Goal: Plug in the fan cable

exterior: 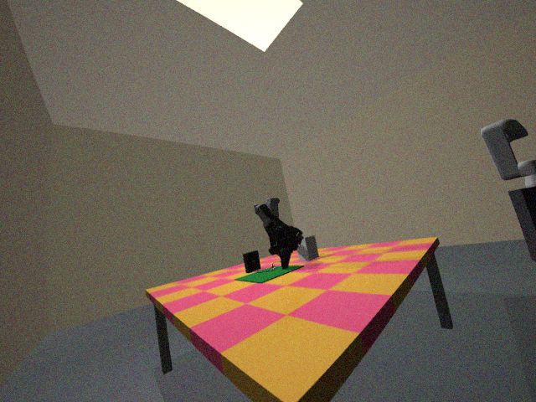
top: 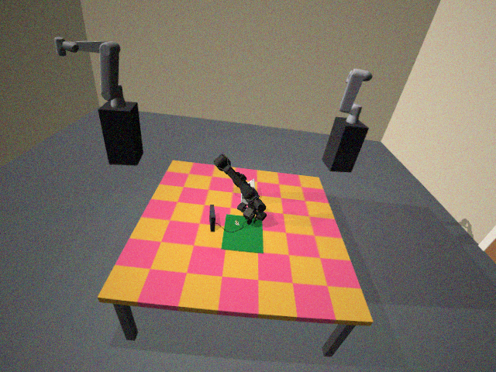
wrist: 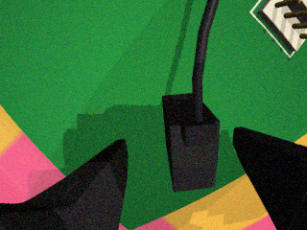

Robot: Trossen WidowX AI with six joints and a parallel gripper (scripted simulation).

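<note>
Right now the white four-pin header is 1 cm ahead of my gripper tip, 9 cm to the right of it and 2 cm below it. From my gripper tip the other things lie so: green board (9 cm ahead, 5 cm to the right, 3 cm below); then black fan (2 cm ahead, 23 cm to the right, 4 cm above); then dark plug (1 cm to the right, 1 cm above).
</note>
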